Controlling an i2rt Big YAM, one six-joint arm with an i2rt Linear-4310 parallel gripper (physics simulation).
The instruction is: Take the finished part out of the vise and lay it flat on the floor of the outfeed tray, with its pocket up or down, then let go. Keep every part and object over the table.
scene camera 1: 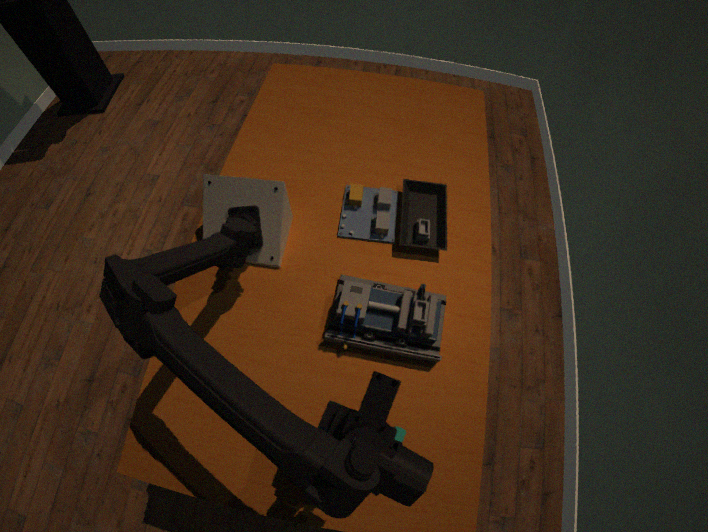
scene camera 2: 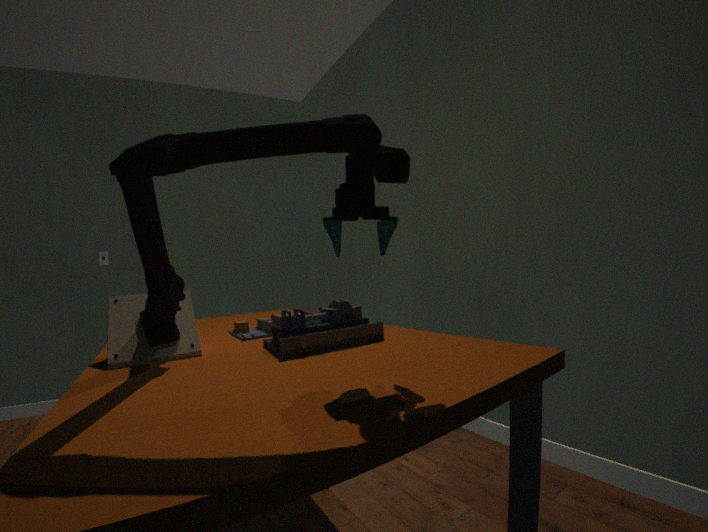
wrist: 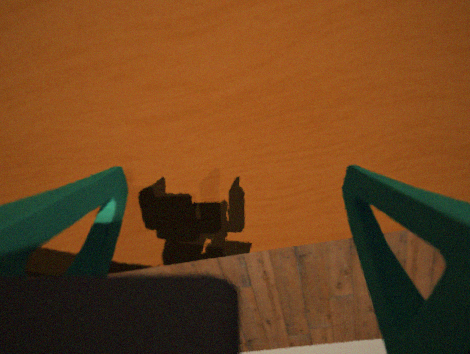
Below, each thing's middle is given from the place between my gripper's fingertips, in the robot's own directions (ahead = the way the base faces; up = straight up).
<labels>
Now: hand 30 mm short of the blue-grey plate [scene camera 1: 359, 221], 620 mm to the right of it and 230 mm above it.
</labels>
